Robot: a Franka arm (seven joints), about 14 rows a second.
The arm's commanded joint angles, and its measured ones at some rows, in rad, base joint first. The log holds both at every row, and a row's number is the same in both.
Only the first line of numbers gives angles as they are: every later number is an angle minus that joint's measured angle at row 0.
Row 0, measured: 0.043, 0.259, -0.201, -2.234, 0.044, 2.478, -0.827
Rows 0 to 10, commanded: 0.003, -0.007, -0.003, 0.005, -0.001, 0.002, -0.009; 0.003, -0.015, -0.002, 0.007, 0.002, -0.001, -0.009; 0.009, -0.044, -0.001, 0.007, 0.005, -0.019, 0.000; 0.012, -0.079, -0.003, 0.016, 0.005, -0.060, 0.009; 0.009, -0.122, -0.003, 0.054, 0.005, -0.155, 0.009; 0.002, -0.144, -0.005, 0.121, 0.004, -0.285, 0.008; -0.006, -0.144, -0.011, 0.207, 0.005, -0.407, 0.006; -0.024, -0.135, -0.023, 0.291, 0.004, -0.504, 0.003; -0.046, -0.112, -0.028, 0.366, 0.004, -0.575, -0.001; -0.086, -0.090, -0.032, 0.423, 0.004, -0.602, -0.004; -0.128, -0.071, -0.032, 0.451, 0.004, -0.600, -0.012
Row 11, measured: -0.055, -0.143, -0.030, 0.352, 0.000, -0.563, 0.005
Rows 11 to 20, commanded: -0.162, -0.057, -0.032, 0.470, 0.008, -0.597, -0.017; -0.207, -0.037, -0.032, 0.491, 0.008, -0.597, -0.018; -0.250, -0.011, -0.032, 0.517, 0.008, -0.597, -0.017; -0.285, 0.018, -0.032, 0.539, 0.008, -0.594, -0.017; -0.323, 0.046, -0.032, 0.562, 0.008, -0.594, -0.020; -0.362, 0.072, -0.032, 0.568, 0.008, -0.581, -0.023; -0.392, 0.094, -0.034, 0.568, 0.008, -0.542, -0.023; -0.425, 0.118, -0.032, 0.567, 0.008, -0.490, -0.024; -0.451, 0.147, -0.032, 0.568, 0.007, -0.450, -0.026; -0.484, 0.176, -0.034, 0.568, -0.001, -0.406, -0.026
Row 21, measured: -0.428, 0.112, -0.044, 0.528, 0.000, -0.454, -0.014
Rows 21 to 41, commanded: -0.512, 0.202, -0.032, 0.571, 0.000, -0.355, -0.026; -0.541, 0.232, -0.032, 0.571, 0.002, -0.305, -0.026; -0.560, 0.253, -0.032, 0.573, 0.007, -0.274, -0.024; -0.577, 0.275, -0.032, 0.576, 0.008, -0.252, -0.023; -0.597, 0.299, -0.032, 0.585, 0.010, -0.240, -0.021; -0.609, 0.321, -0.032, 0.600, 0.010, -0.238, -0.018; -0.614, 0.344, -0.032, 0.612, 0.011, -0.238, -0.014; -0.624, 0.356, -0.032, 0.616, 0.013, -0.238, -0.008; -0.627, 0.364, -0.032, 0.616, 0.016, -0.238, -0.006; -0.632, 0.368, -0.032, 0.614, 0.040, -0.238, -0.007; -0.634, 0.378, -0.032, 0.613, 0.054, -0.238, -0.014; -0.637, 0.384, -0.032, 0.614, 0.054, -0.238, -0.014; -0.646, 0.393, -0.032, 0.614, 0.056, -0.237, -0.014; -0.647, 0.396, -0.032, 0.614, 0.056, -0.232, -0.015; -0.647, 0.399, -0.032, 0.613, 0.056, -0.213, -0.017; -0.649, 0.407, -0.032, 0.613, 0.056, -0.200, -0.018; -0.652, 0.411, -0.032, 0.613, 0.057, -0.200, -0.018; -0.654, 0.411, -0.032, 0.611, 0.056, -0.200, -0.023; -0.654, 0.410, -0.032, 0.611, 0.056, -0.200, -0.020; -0.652, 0.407, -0.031, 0.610, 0.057, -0.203, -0.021; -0.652, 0.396, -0.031, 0.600, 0.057, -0.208, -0.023
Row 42, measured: -0.638, 0.399, -0.043, 0.589, 0.043, -0.203, -0.011
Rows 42 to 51, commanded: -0.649, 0.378, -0.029, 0.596, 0.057, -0.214, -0.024; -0.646, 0.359, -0.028, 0.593, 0.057, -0.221, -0.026; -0.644, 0.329, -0.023, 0.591, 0.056, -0.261, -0.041; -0.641, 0.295, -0.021, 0.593, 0.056, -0.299, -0.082; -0.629, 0.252, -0.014, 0.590, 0.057, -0.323, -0.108; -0.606, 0.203, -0.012, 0.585, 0.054, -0.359, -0.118; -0.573, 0.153, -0.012, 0.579, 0.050, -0.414, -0.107; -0.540, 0.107, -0.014, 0.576, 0.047, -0.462, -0.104; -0.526, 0.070, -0.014, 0.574, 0.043, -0.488, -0.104; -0.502, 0.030, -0.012, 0.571, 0.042, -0.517, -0.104
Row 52, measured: -0.539, 0.126, -0.010, 0.615, 0.044, -0.472, -0.089
